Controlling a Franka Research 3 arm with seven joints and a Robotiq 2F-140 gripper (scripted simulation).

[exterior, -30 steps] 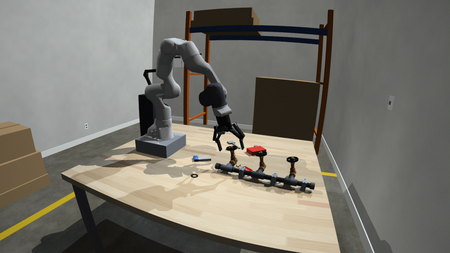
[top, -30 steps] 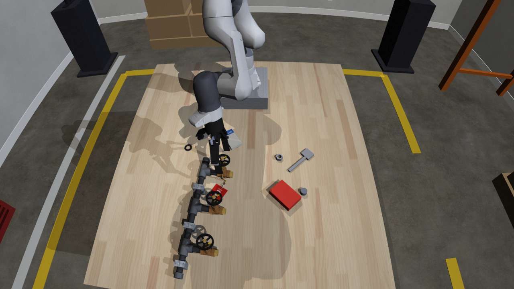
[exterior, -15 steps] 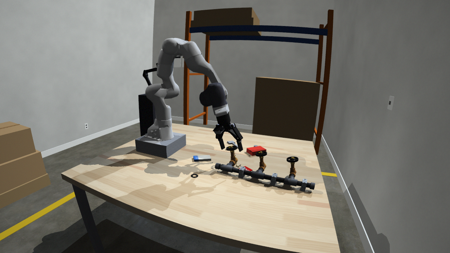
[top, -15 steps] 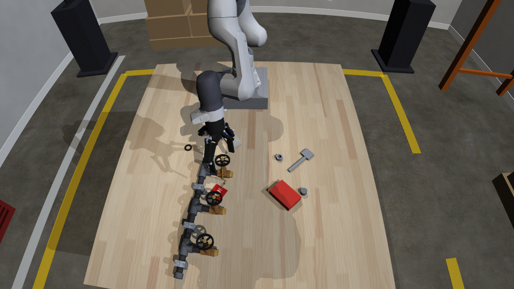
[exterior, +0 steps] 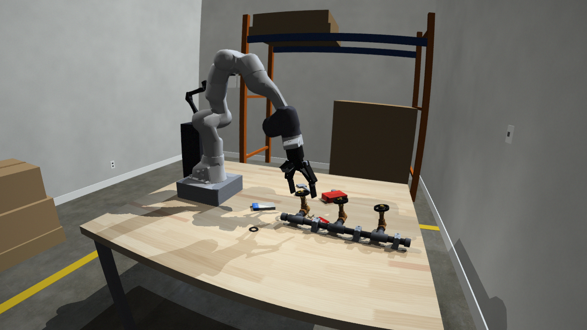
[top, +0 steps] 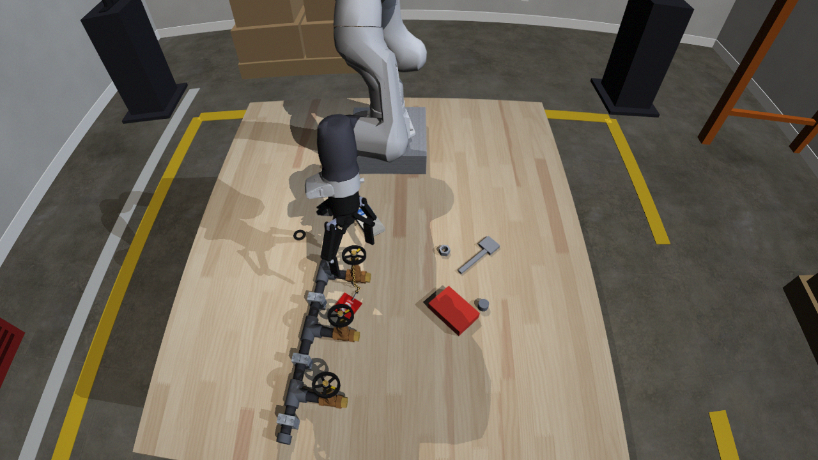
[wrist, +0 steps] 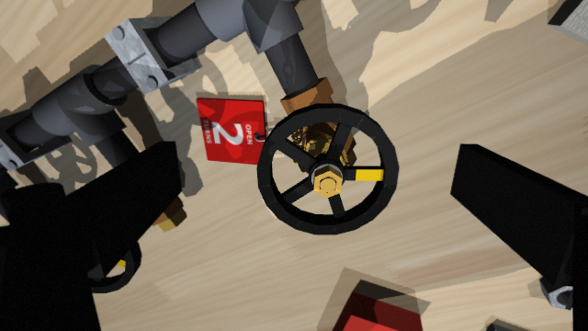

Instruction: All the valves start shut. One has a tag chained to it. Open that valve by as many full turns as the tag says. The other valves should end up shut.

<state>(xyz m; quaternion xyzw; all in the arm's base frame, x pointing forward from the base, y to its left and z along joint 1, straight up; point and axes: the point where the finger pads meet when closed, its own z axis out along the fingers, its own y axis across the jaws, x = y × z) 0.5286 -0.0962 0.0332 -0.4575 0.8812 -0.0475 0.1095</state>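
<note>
My hand is 80 mm short of the red tag, 20 mm to the left of it and 120 mm above it. Also, from my hand: blue-and-white box: 200 mm behind, 30 mm to the left, 110 mm below; nut: 80 mm behind, 260 mm to the left, 110 mm below; black washer: 160 mm behind, 190 mm to the right, 120 mm below.
</note>
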